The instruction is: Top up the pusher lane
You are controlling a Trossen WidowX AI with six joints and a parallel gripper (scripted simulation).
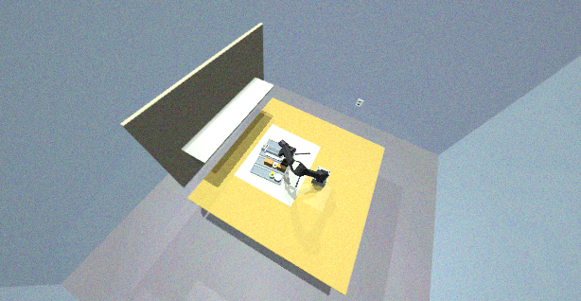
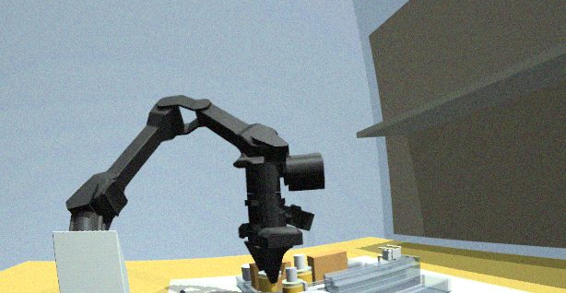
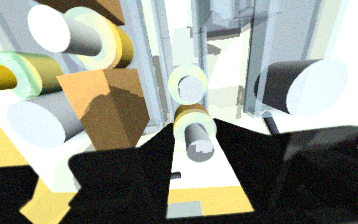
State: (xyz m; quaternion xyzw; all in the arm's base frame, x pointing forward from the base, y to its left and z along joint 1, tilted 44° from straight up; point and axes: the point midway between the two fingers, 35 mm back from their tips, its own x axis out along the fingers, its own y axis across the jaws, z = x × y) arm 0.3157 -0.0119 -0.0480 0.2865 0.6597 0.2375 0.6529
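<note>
Right now my gripper tip is 15 cm short of the clear lane rack, 3 cm to the left of it and 4 cm above it. The rest, counted from my gripper tip: shelf (51 cm ahead, 7 cm to the right, 31 cm above).
</note>
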